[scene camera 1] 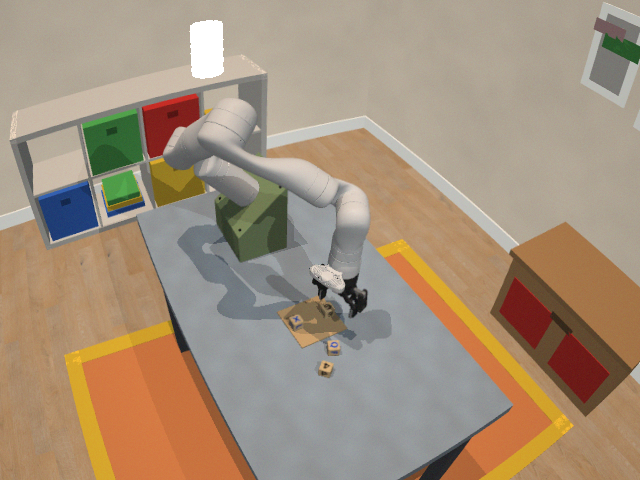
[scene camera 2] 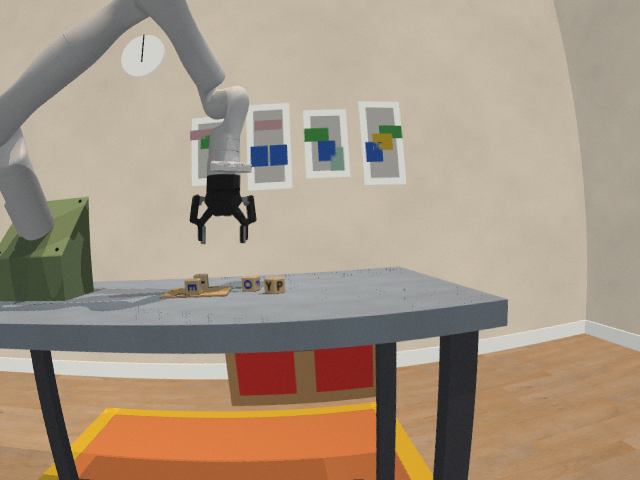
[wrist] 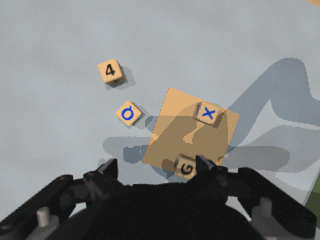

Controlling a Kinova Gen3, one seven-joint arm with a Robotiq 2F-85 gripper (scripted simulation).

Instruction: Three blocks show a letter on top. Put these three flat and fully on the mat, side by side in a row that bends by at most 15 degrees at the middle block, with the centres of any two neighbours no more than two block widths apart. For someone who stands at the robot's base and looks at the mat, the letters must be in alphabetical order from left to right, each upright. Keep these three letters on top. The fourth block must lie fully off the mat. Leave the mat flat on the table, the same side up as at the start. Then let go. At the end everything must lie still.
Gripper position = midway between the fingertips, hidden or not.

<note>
In view: the gripper (scene camera 2: 223,243) and a tan mat (scene camera 1: 316,328).
The tan mat shows as well in the wrist view (wrist: 175,131). The gripper also shows in scene camera 1 (scene camera 1: 336,306) and in the wrist view (wrist: 156,165).
</note>
